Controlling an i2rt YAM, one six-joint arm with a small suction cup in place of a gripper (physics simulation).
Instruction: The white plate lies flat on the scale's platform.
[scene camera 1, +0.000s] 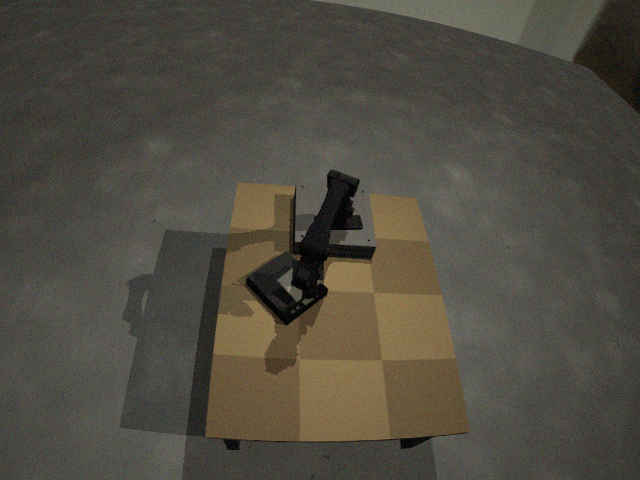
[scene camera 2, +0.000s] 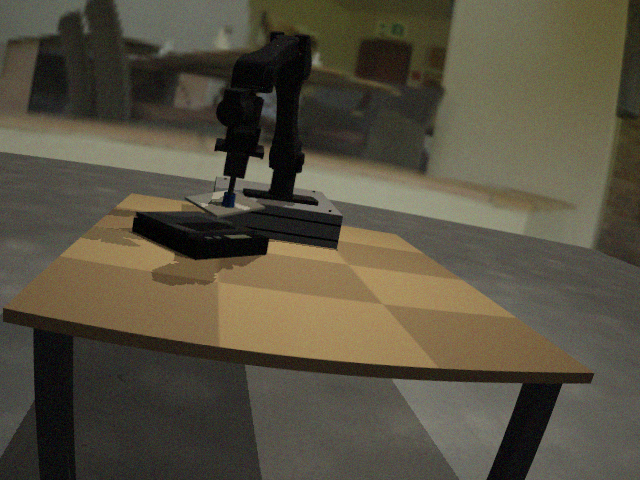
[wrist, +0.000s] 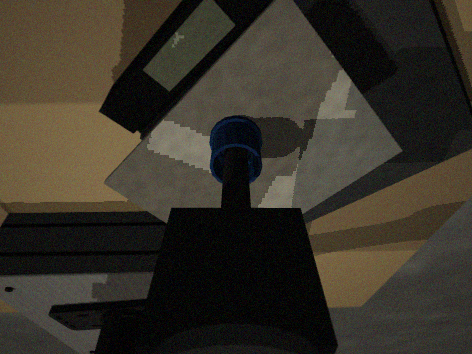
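Where they show: hand at its tool point: (scene camera 2: 227, 209) (wrist: 235, 132); arm's base at its link origin: (scene camera 1: 338, 223) (scene camera 2: 280, 198) (wrist: 130, 310).
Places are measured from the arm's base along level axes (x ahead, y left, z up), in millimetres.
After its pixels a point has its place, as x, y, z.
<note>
The white plate (wrist: 266, 76) @[327, -203, -1] (scene camera 2: 204, 201) @[290, -236, 7] (scene camera 1: 286, 281) @[283, -244, 8] is a thin square sheet. My suction cup (wrist: 235, 148) @[293, -184, -4] (scene camera 2: 229, 198) sits on its middle and holds it. The plate hangs level, a little above the black scale (scene camera 2: 198, 234) @[366, -246, -50] (scene camera 1: 264, 289) @[279, -322, -47] (wrist: 126, 102) @[290, -103, -54], over the scale's platform and turned at an angle to it. The scale's display (wrist: 188, 43) @[327, -159, -52] shows beyond the plate's edge. The arm hides most of the plate in scene camera 1. Arm shadows fall across the plate.
The scale lies on the left middle of the checkered wooden table (scene camera 1: 341, 397) @[699, -95, -92] (scene camera 2: 310, 320) @[699, -95, -92]. The arm's grey base block (scene camera 1: 309, 198) @[-141, -105, 6] (scene camera 2: 310, 211) @[116, 55, -7] stands right behind the scale at the table's back edge.
</note>
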